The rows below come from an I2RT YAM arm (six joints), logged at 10 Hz.
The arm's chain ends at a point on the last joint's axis. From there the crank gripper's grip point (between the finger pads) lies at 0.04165 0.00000 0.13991 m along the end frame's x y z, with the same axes.
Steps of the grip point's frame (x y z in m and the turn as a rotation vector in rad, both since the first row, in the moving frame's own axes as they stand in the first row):
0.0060, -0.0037, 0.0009, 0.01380, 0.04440, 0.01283
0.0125, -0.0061, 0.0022, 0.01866, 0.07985, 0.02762
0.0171, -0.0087, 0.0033, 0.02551, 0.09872, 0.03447
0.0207, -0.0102, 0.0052, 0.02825, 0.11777, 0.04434
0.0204, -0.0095, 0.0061, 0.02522, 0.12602, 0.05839
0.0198, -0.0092, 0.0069, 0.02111, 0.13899, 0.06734
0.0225, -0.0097, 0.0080, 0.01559, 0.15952, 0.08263
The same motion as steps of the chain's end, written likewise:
-0.0002, -0.0024, 0.0029, 0.01380, 0.04440, 0.01283
0.0015, -0.0048, 0.0060, 0.01866, 0.07985, 0.02762
0.0035, -0.0069, 0.0081, 0.02551, 0.09872, 0.03447
0.0045, -0.0085, 0.0111, 0.02825, 0.11777, 0.04434
0.0031, -0.0090, 0.0125, 0.02522, 0.12602, 0.05839
0.0008, -0.0098, 0.0140, 0.02111, 0.13899, 0.06734
0.0009, -0.0119, 0.0164, 0.01559, 0.15952, 0.08263

